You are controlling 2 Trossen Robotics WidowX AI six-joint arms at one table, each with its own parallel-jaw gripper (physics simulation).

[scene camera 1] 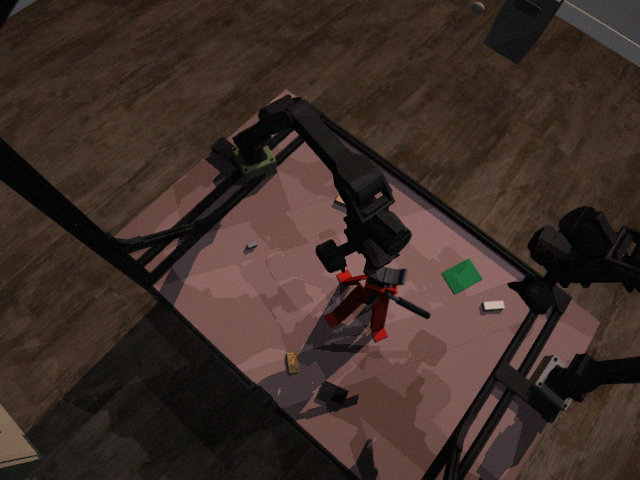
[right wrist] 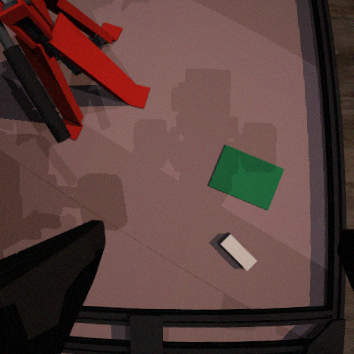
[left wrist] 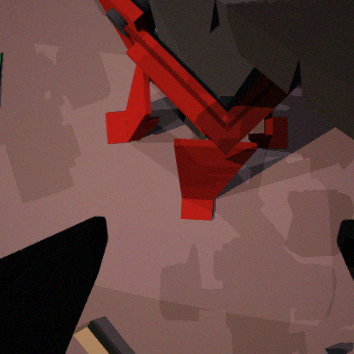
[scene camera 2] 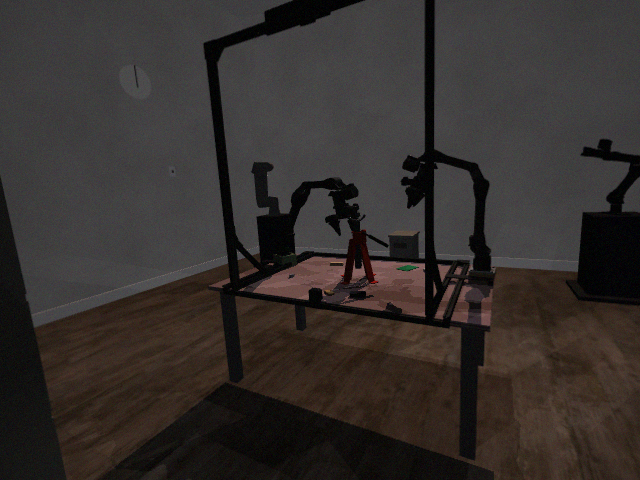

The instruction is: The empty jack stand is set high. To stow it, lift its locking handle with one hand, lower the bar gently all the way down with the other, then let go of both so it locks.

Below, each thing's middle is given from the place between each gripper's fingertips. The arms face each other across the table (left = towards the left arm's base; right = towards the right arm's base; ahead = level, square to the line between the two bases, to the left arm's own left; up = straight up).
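My right hand is 130 mm above the dark locking handle [right wrist: 23,71], 140 mm to the right of it and 160 mm past it. The green card [scene camera 1: 463,275] is 320 mm below that right hand, 40 mm to the left of it and 80 mm ahead of it, while the grey saddle bar [scene camera 1: 381,277] is 140 mm below the same hand, 170 mm behind it and 220 mm to the left of it. By its middle, the card is nearer to my right hand than to my left hand.
Counted from my left hand, the handle is 20 mm below, 10 mm behind and 140 mm to the right. The bar is 30 mm below my left hand, 20 mm behind it and 60 mm to the right of it. And the card is 210 mm below my left hand, 230 mm ahead of it and 240 mm to the right of it; going by their middles, the card is the farthest from my left hand of the things named here.
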